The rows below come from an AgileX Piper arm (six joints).
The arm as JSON. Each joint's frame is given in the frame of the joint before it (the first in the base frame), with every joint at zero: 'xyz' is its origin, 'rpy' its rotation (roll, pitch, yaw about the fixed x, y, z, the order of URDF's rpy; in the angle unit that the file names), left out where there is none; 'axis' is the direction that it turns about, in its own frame. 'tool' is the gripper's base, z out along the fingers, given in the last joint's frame.
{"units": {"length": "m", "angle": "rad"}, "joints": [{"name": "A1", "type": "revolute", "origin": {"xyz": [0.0, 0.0, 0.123]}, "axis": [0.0, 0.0, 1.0]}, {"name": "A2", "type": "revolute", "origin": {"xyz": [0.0, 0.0, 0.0]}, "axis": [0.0, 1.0, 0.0]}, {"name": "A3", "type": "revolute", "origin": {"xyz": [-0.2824, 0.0, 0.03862]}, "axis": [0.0, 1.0, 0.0]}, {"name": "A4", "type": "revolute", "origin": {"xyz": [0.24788, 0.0, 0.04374]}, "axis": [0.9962, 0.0, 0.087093]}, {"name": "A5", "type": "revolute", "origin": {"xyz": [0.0, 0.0, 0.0]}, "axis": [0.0, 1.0, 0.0]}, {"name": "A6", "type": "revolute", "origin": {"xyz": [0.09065, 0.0, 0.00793]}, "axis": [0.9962, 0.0, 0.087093]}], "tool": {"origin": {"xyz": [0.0, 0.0, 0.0], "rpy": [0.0, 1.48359, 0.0]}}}
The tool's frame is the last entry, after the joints.
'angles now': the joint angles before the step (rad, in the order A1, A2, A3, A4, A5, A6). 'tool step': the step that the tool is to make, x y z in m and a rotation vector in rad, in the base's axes. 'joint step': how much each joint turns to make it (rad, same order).
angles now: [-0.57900, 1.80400, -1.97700, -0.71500, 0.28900, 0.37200]
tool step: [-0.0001, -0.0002, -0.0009, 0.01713, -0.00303, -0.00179]
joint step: [-0.00004, 0.00013, -0.00012, 0.01508, 0.00896, -0.00008]
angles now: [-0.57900, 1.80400, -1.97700, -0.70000, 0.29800, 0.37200]
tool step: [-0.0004, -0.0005, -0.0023, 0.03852, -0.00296, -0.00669]
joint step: [0.00003, 0.00005, 0.00012, 0.03061, 0.02389, 0.00040]
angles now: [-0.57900, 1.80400, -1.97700, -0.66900, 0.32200, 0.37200]
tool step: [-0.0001, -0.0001, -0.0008, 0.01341, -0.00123, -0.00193]
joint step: [0.00010, -0.00001, 0.00012, 0.01058, 0.00798, 0.00042]
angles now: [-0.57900, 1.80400, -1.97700, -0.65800, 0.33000, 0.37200]
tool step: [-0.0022, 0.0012, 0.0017, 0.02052, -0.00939, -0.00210]
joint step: [-0.00009, -0.00689, -0.00032, 0.02154, 0.01312, -0.00055]
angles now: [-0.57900, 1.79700, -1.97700, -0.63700, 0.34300, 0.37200]
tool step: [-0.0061, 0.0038, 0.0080, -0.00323, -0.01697, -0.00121]
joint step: [-0.00016, -0.02006, -0.00003, 0.00653, 0.00499, -0.00051]
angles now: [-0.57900, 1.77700, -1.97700, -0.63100, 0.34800, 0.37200]
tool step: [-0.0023, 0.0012, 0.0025, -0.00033, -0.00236, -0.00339]
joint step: [0.00015, -0.00689, -0.00026, -0.00010, 0.00621, 0.00006]
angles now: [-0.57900, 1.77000, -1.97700, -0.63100, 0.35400, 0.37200]
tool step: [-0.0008, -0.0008, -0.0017, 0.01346, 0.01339, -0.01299]
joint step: [0.00014, 0.00016, -0.00034, -0.00005, 0.02323, 0.00001]
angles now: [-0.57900, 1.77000, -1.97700, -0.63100, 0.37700, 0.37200]
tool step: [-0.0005, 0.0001, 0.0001, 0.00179, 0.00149, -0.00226]
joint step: [0.00003, -0.00130, 0.00048, -0.00035, 0.00386, 0.00037]
